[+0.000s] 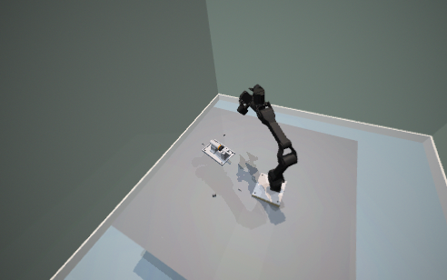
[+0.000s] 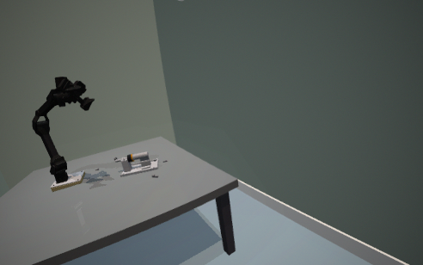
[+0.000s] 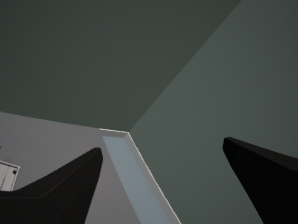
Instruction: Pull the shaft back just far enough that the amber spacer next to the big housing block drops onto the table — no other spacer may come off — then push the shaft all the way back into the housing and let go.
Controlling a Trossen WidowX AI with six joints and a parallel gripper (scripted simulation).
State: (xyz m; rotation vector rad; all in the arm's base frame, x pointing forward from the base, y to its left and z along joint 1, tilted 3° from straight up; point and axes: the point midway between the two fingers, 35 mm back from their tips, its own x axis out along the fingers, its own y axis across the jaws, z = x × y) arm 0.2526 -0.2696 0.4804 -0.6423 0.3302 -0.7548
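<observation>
Now: gripper tip 410 mm above the grey steel shaft, 150 mm to the right of it and 130 mm short of it. The rest, counted from my gripper tip: grey support block: 440 mm below, 190 mm ahead, 120 mm to the left; amber spacer: 410 mm below, 150 mm ahead, 140 mm to the left; black spacer: 410 mm below, 150 mm to the left, 130 mm ahead.
</observation>
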